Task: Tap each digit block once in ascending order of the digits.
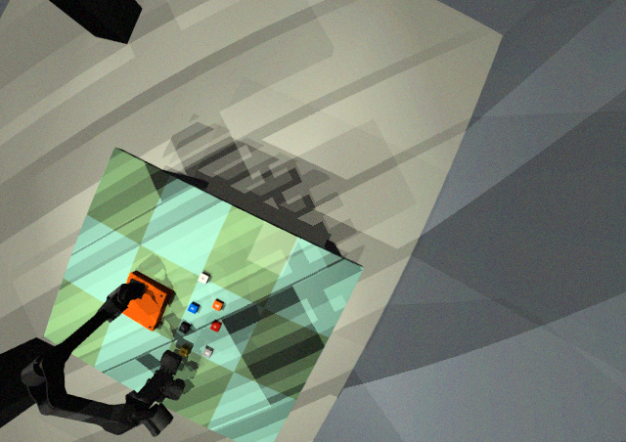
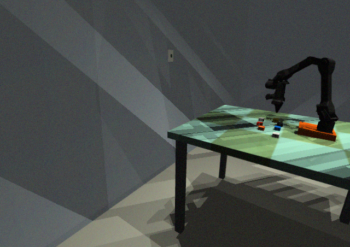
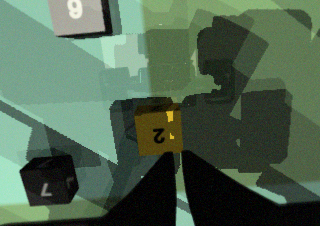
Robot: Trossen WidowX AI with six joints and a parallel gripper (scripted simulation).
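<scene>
Right now the yellow block is 1 cm to the left of my gripper tip and 5 cm below it. From my gripper tip the other things lie so: red block 9 cm ahead, 16 cm to the left, 5 cm below; grey block 9 cm ahead, 4 cm to the left, 5 cm below; black block 3 cm behind, 10 cm to the left, 5 cm below.
</scene>
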